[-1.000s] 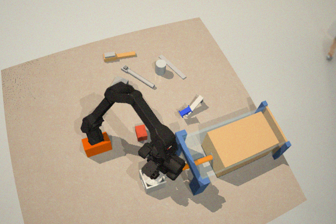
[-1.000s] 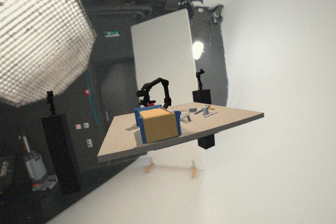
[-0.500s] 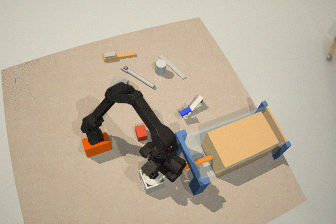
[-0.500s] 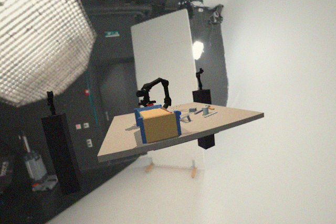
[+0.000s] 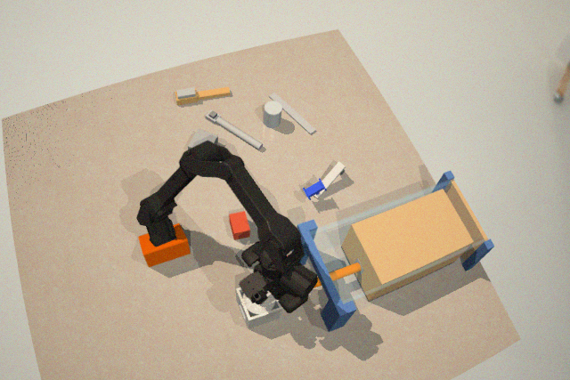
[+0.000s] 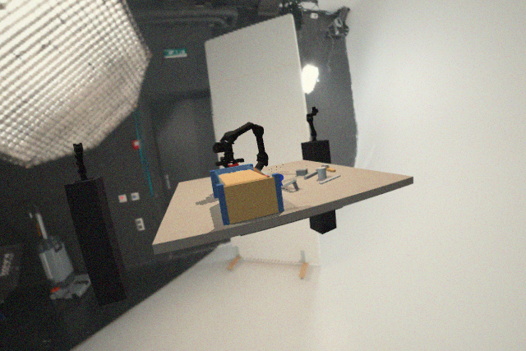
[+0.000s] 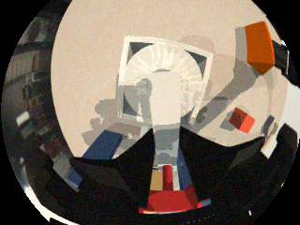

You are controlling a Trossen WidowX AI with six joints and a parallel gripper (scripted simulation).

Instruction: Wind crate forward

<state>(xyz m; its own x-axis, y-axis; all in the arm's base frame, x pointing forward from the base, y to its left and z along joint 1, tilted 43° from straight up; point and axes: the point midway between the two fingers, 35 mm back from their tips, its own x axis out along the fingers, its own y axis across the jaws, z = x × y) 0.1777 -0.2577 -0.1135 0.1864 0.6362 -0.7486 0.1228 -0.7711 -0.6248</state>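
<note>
Now: gripper tip 50 mm below the red knob, 50 mm short of it and 10 mm to the right of it. Also, from my gripper tip: hand winch 70 mm behind, 60 mm below, 10 mm to the right; blue steel frame 110 mm ahead, 30 mm to the right, 10 mm above; red-knobbed winch handle 20 mm above, 10 mm ahead.
</note>
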